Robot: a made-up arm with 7 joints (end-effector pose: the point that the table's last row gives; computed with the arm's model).
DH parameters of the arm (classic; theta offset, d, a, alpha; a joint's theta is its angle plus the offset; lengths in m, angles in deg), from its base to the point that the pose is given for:
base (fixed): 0 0 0 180
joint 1: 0 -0.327 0 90
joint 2: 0 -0.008 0 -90
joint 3: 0 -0.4 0 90
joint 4: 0 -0.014 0 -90
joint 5: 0 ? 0 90
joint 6: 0 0 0 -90
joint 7: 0 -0.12 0 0
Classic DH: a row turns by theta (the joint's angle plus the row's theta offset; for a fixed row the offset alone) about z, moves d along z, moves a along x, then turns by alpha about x.
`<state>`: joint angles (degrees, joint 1 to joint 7).
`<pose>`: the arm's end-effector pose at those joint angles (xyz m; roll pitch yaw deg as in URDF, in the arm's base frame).
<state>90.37 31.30 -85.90 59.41 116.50 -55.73 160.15</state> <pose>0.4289 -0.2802 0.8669 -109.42 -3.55 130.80</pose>
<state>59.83 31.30 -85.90 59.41 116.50 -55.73 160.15</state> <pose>0.5118 -0.0233 0.8669 -109.42 -3.55 161.34</pose>
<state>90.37 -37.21 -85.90 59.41 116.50 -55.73 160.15</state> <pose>0.4333 0.3980 0.7829 -53.16 42.57 152.76</pose>
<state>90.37 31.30 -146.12 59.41 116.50 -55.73 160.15</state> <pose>0.1723 0.0282 1.0534 -121.60 24.24 -178.75</pose>
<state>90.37 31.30 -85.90 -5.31 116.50 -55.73 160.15</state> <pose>-0.0054 -0.3937 1.1182 -159.47 20.04 86.62</pose>
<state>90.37 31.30 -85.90 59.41 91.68 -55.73 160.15</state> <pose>0.4086 -0.2884 0.9035 -130.63 -12.16 143.87</pose>
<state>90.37 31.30 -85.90 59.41 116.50 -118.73 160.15</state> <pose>0.3234 -0.2340 0.8172 -85.27 4.70 -170.86</pose>
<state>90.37 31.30 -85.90 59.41 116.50 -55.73 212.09</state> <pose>0.4289 -0.2802 0.8669 -117.82 44.66 109.20</pose>
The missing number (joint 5, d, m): -0.411
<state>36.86 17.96 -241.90 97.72 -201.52 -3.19 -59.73</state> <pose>-0.3959 -0.2854 0.7132 87.53 -24.51 115.44</pose>
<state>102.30 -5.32 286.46 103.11 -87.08 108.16 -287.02</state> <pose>0.3642 -0.0571 0.6359 -82.23 59.21 176.27</pose>
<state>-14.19 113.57 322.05 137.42 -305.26 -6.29 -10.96</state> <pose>-0.1515 0.1819 0.0559 -78.66 -9.71 -109.26</pose>
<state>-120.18 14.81 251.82 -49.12 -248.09 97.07 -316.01</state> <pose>0.0555 0.4643 0.8755 -10.40 53.57 -62.36</pose>
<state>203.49 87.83 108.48 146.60 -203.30 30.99 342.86</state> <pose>0.1260 0.2822 0.4681 -127.60 -42.44 152.00</pose>
